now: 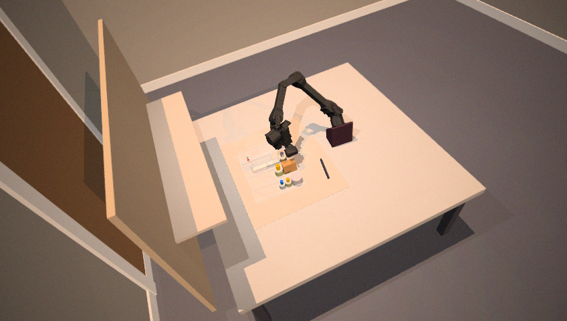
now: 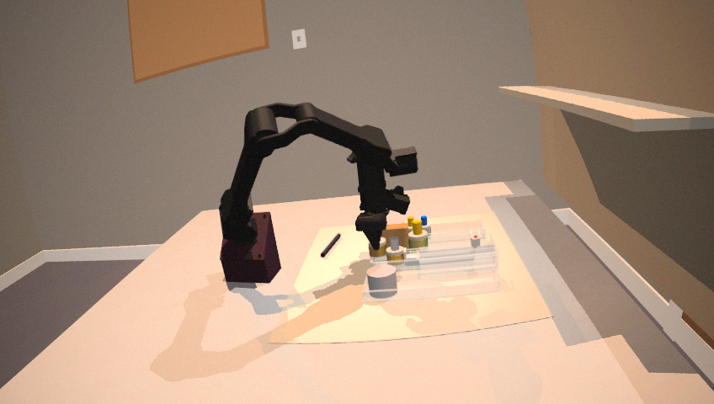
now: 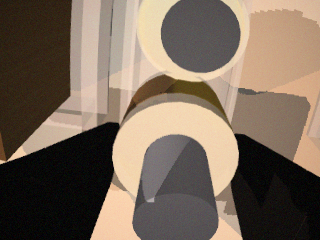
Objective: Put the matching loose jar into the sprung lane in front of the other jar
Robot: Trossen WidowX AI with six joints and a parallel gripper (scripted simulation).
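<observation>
My gripper tip is now 70 mm to the right of the orange box, 40 mm short of it and 20 mm above it. Also, from my gripper tip: black pen 170 mm to the left, 130 mm behind, 50 mm below; then clear lane 150 mm ahead, 40 mm to the right, 40 mm below.
</observation>
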